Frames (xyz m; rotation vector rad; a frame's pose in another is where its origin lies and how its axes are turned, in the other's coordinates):
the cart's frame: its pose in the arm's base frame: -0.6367 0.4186 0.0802 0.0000 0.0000 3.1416
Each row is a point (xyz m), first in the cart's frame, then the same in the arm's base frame.
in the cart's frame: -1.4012 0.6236 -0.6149
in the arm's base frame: 0.7645 -0.2050 -0.5347
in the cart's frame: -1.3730 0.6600 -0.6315
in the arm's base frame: 0.7363 -0.2414 -0.5513
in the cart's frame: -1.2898 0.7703 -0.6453
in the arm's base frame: 0.6531 -0.3517 -0.5651
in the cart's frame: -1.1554 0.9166 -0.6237
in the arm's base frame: 0.5187 -0.4980 -0.5435
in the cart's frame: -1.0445 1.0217 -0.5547
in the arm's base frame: 0.4078 -0.6031 -0.4745
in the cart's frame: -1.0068 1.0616 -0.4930
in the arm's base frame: 0.3701 -0.6430 -0.4128
